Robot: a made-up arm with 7 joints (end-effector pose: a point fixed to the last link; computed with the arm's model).
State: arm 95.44 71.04 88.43 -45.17 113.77 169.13 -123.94
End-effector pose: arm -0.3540 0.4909 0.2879 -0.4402 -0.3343 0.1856 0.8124
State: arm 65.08 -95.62 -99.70 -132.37 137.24 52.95 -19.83
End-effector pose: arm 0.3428 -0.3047 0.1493 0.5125 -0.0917 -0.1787 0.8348
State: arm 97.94 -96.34 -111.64 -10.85 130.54 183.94 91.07
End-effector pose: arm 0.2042 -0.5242 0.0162 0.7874 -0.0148 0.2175 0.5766
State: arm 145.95 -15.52 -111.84 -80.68 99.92 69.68 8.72
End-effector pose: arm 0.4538 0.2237 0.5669 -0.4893 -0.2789 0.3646 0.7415
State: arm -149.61 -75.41 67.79 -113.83 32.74 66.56 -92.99
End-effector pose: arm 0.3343 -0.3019 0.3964 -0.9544 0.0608 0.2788 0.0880
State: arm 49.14 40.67 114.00 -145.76 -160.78 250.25 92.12
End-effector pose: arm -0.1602 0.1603 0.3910 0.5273 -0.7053 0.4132 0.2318
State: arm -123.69 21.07 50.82 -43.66 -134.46 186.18 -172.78
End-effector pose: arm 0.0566 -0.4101 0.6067 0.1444 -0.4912 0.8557 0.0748
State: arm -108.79 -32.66 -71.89 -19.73 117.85 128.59 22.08
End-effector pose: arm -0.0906 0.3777 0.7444 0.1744 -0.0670 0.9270 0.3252
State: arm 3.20 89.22 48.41 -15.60 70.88 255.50 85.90
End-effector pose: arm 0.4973 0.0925 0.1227 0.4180 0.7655 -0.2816 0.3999
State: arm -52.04 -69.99 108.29 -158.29 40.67 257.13 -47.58
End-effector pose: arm 0.0953 0.2800 0.1873 0.2033 0.5266 0.6786 0.4699
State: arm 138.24 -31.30 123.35 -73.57 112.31 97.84 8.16
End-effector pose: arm 0.0728 -0.5781 0.4643 -0.4061 0.6057 -0.4974 0.4699
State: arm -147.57 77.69 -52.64 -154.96 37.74 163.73 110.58
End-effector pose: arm -0.2657 0.2061 0.0451 -0.8461 -0.1201 -0.4578 0.2453
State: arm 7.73 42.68 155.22 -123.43 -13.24 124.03 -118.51
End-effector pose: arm -0.2073 0.1595 0.6352 0.7435 -0.5728 -0.3018 0.1676
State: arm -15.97 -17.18 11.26 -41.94 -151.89 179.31 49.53
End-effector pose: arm 0.1662 0.0590 0.7608 0.1210 0.1756 0.5718 0.7922
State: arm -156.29 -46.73 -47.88 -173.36 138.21 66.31 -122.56
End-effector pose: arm -0.2110 0.0870 0.3000 -0.0582 -0.1172 0.5954 0.7927
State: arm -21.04 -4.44 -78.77 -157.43 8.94 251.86 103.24
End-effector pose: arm -0.0615 -0.2617 0.3568 0.2312 0.6391 -0.7334 0.0157
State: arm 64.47 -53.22 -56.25 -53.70 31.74 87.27 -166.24
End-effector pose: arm 0.1445 -0.4243 0.7053 -0.0105 0.6595 0.6381 0.3972
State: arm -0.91 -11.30 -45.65 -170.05 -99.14 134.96 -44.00
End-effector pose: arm 0.2001 -0.1205 0.2131 0.6682 0.6468 -0.3241 0.1739
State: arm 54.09 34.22 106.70 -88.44 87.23 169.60 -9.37
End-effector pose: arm -0.2316 0.3889 0.5256 -0.5293 -0.2904 0.5897 0.5364
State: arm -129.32 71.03 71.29 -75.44 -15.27 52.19 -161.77
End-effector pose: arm 0.0593 -0.5940 0.1789 -0.4391 -0.6960 -0.5286 0.2082
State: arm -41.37 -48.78 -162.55 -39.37 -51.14 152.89 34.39
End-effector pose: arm -0.5319 0.2971 0.4496 -0.2874 -0.7565 -0.2647 0.5244
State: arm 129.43 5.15 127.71 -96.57 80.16 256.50 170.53
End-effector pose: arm -0.1094 -0.2779 0.5537 0.5388 -0.4097 -0.5752 0.4593
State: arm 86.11 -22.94 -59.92 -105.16 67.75 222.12 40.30
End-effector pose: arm 0.3309 -0.0349 0.5452 -0.2479 0.6658 -0.3848 0.5892
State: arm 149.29 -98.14 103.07 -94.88 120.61 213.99 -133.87
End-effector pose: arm 0.0743 -0.4525 0.1416 0.5596 -0.1398 -0.4788 0.6618
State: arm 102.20 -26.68 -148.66 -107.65 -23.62 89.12 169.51
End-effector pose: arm 0.3456 -0.4135 0.2325 -0.2046 -0.9148 -0.0961 0.3348
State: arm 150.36 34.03 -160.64 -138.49 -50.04 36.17 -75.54
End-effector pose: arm 0.2492 -0.0693 0.4434 -0.6972 -0.2042 0.6869 0.0191
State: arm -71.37 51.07 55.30 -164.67 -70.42 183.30 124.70
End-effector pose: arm 0.2906 -0.0089 0.1697 -0.7195 0.5731 0.2294 0.3182
